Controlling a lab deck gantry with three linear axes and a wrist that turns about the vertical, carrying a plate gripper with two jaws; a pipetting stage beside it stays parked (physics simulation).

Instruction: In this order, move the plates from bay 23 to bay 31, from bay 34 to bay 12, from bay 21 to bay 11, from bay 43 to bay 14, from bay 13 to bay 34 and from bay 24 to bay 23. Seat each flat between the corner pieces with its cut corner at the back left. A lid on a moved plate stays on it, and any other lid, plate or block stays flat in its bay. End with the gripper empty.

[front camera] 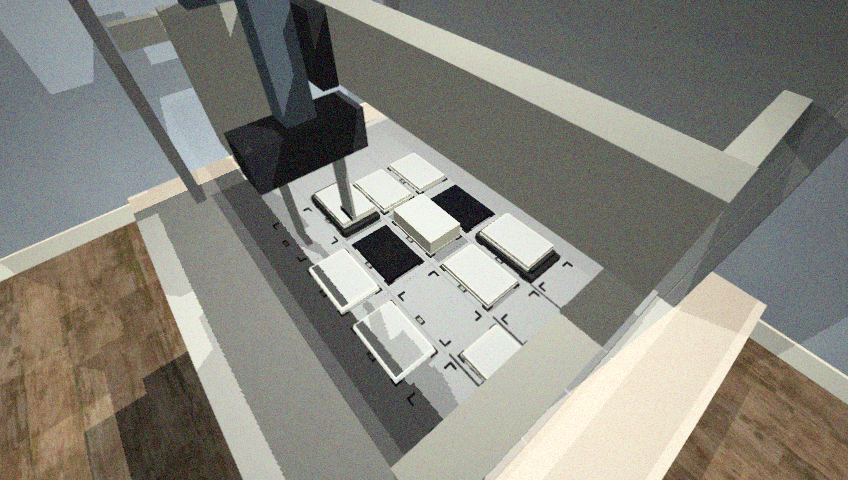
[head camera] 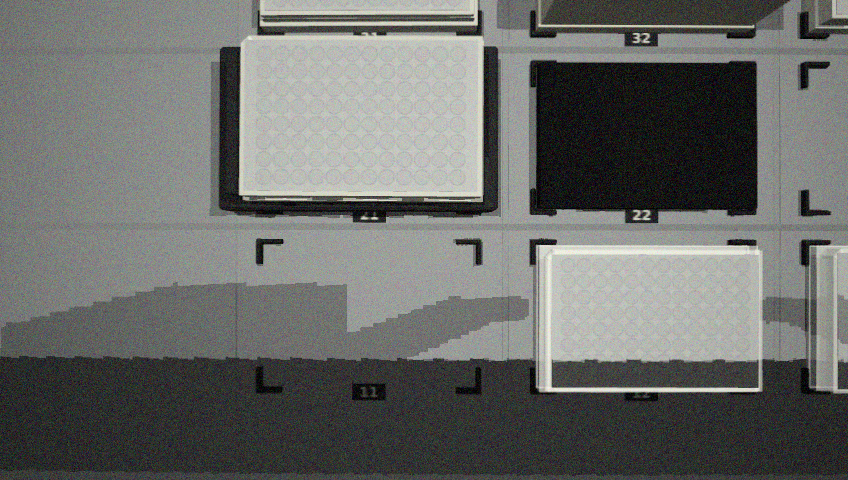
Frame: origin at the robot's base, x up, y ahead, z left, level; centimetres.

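Seen in the pictures: gripper, between the fingertips: (front camera: 327,226); robot's base, origin of its link: (front camera: 274,226) (head camera: 263,386).
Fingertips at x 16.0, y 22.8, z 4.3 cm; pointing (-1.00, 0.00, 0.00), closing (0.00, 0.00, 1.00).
Note:
Offsets run from my fingertips to a thing's top centre. "spot": to the spot under its first point.
My gripper (front camera: 329,230) hangs with its jaws apart and no plate between them; its tips show in front of and left of bay 21's plate. It does not show in the head view. That white plate @[dx -12.3, dy -16.4, dz +10.9 cm] (front camera: 339,199) (head camera: 361,118) lies on a black block, cut corner at the back left. Plates lie in bay 31 @[spot: dx -14.5, dy -16.4, dz +21.3 cm] (front camera: 382,187) (head camera: 368,5), bay 12 @[spot: dx -14.5, dy -1.7, dz +0.3 cm] (front camera: 339,270) (head camera: 654,309) and bay 13 @[spot: dx -14.5, dy +14.1, dz +0.9 cm] (front camera: 389,324) (head camera: 827,333). Bay 43's plate @[dx -12.3, dy +16.3, dz +32.1 cm] (front camera: 516,237) sits on a dark block. Bay 24's plate @[dx -13.1, dy +32.8, dz +10.7 cm] (front camera: 490,350) is partly hidden. Bay 11 @[spot: dx -15.7, dy -22.9, dz +3.8 cm] (head camera: 260,252) and bay 23 @[spot: dx -16.0, dy +10.3, dz +14.6 cm] (front camera: 433,274) show no plate.
A tall white block @[dx -11.8, dy +0.0, dz +21.4 cm] (front camera: 426,217) stands in bay 32. Black blocks lie in bay 22 @[spot: dx -15.2, dy +0.3, dz +10.6 cm] (front camera: 387,252) (head camera: 645,136) and bay 42 @[spot: dx -15.2, dy +0.2, dz +32.4 cm] (front camera: 462,205). Other plates lie in bay 41 @[spot: dx -14.5, dy -15.9, dz +31.6 cm] (front camera: 416,171) and bay 33 @[spot: dx -14.5, dy +16.7, dz +21.0 cm] (front camera: 479,273). A frame beam (front camera: 505,410) hides part of the near right deck.

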